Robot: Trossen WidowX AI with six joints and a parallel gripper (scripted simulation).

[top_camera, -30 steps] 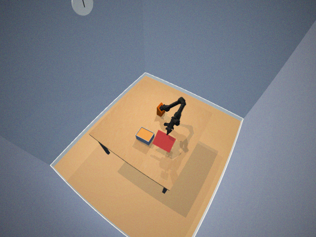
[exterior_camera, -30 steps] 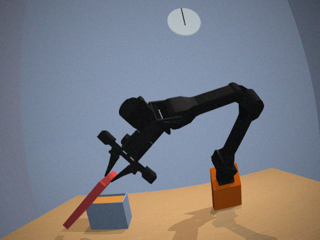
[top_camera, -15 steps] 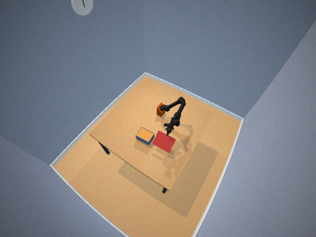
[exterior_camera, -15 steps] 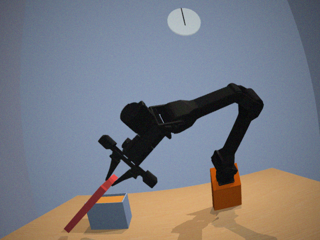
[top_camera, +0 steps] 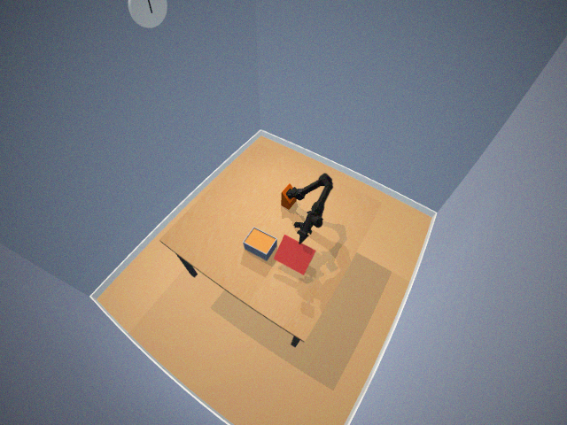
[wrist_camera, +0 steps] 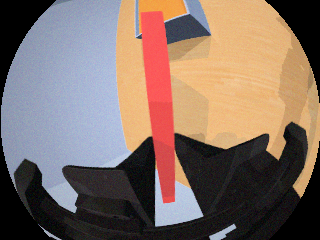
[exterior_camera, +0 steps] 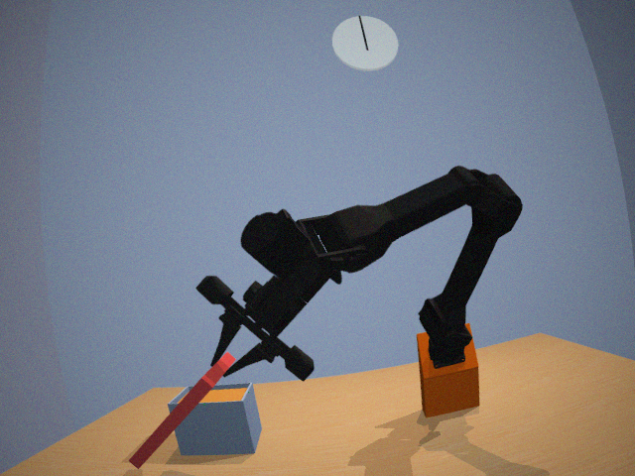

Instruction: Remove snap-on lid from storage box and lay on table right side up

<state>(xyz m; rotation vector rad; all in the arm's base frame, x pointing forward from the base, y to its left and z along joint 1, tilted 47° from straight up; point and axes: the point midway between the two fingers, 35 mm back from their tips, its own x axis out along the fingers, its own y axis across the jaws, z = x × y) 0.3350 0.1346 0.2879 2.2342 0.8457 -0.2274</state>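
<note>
Right now my gripper tip is 7 cm short of the red lid and 5 cm above it. From my gripper tip the other things lie so: storage box: 9 cm ahead, 26 cm to the right, 14 cm below.
</note>
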